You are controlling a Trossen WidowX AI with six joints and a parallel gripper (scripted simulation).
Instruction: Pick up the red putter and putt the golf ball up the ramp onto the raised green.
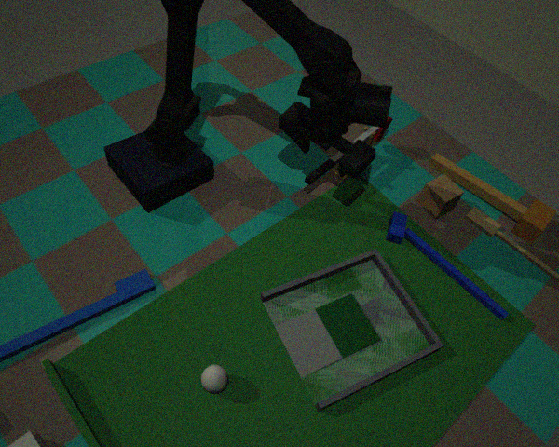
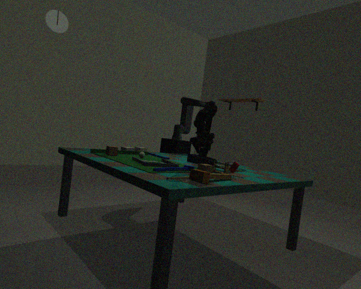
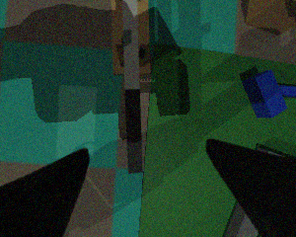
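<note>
My gripper tip is now 12 cm to the right of the red putter, 4 cm above it and 1 cm past it. From my gripper tip the other things lie so: white golf ball: 43 cm to the right, 13 cm ahead, 7 cm below.
</note>
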